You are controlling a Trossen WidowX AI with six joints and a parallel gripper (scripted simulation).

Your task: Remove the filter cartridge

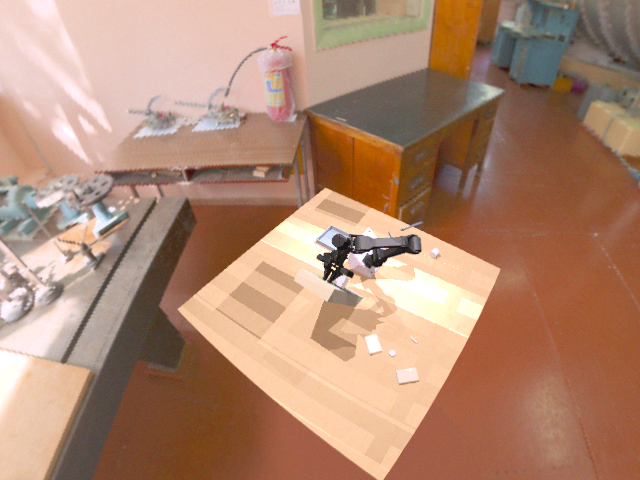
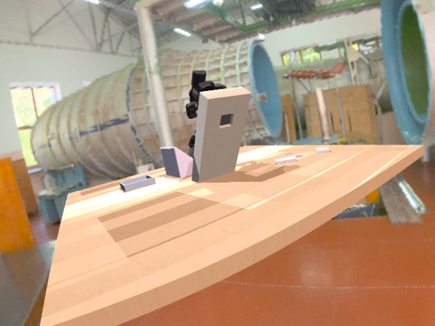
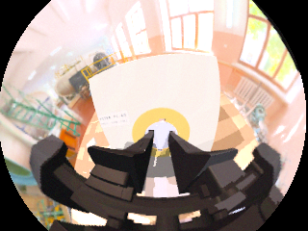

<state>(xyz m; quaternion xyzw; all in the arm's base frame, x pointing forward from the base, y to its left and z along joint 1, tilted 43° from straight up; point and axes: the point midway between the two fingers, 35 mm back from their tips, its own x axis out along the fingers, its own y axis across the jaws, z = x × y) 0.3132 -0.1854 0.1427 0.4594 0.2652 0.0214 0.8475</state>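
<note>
Right now my gripper tip is 10 mm short of the round filter cartridge and 10 mm above it. From my gripper tip the other things lie so: grey service panel 40 mm behind, 80 mm below; then shallow blue-grey tray 450 mm behind, 230 mm to the right, 240 mm below.
</note>
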